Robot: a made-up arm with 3 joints. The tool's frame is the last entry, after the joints.
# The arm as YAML. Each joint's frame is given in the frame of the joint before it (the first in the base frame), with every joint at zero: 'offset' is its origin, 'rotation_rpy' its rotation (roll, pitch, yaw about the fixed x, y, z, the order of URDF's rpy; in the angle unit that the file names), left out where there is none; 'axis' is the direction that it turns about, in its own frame. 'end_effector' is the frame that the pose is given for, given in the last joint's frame.
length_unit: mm
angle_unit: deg
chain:
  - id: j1
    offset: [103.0, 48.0, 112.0]
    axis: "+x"
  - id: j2
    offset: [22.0, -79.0, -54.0]
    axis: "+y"
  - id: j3
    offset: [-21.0, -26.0, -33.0]
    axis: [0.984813, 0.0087, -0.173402]
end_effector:
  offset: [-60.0, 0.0, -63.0]
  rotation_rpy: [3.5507, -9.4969, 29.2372]
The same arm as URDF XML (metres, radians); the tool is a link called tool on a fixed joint. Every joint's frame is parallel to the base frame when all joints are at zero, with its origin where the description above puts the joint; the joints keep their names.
<robot name="arm">
  <link name="base_link"/>
  <link name="link1"/>
  <link name="link2"/>
  <link name="link3"/>
  <link name="tool"/>
  <joint name="j1" type="continuous">
    <parent link="base_link"/>
    <child link="link1"/>
    <origin xyz="0.103 0.048 0.112"/>
    <axis xyz="1 0 0"/>
  </joint>
  <joint name="j2" type="continuous">
    <parent link="link1"/>
    <child link="link2"/>
    <origin xyz="0.022 -0.079 -0.054"/>
    <axis xyz="0 1 0"/>
  </joint>
  <joint name="j3" type="continuous">
    <parent link="link2"/>
    <child link="link3"/>
    <origin xyz="-0.021 -0.026 -0.033"/>
    <axis xyz="0.984813 0.0087 -0.173402"/>
  </joint>
  <joint name="tool_fixed" type="fixed">
    <parent link="link3"/>
    <child link="tool"/>
    <origin xyz="-0.06 0 -0.063" rpy="0.062 -0.1658 0.5103"/>
  </joint>
</robot>

